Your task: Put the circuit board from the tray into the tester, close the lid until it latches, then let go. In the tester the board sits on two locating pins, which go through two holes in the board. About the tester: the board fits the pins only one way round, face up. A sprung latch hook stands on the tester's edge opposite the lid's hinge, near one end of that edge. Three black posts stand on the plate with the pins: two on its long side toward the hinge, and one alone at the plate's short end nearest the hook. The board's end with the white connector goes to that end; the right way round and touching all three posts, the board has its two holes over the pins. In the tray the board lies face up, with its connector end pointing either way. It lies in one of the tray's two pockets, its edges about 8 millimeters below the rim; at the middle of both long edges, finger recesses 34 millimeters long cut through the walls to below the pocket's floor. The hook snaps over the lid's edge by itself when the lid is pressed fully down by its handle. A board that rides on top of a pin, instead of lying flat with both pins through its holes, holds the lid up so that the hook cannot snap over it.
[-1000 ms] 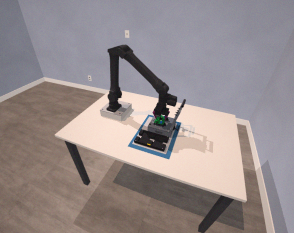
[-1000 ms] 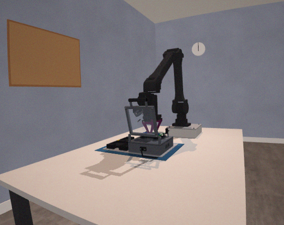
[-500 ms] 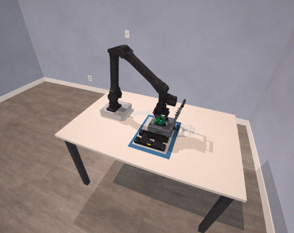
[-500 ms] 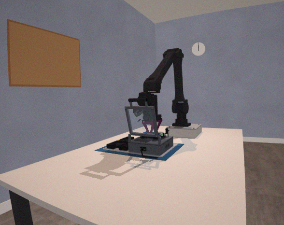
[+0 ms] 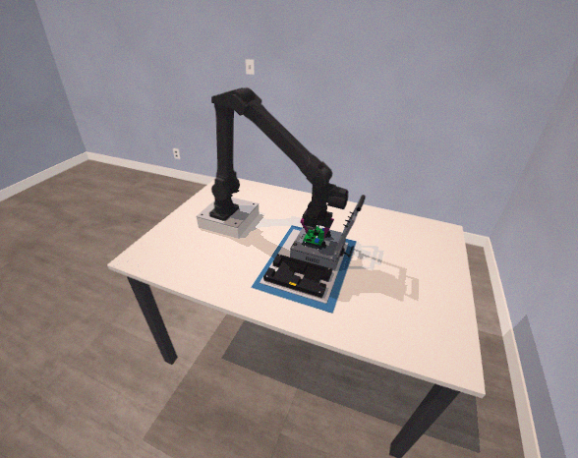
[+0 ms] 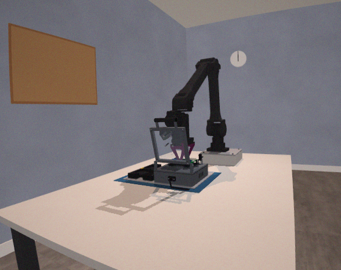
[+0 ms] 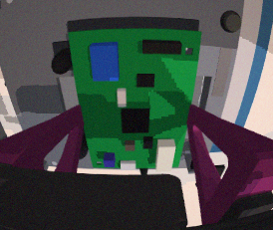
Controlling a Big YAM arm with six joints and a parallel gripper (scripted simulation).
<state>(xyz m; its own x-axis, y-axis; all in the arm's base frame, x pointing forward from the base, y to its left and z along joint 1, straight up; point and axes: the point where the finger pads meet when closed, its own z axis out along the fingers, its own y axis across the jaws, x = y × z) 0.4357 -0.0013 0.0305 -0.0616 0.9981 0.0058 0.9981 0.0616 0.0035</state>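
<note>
Right now the green circuit board is right at my hand. Round my hand: clear lid: 120 mm ahead, 90 mm above, 10 mm to the left; small latch hook: 60 mm behind, 50 mm to the left.
</note>
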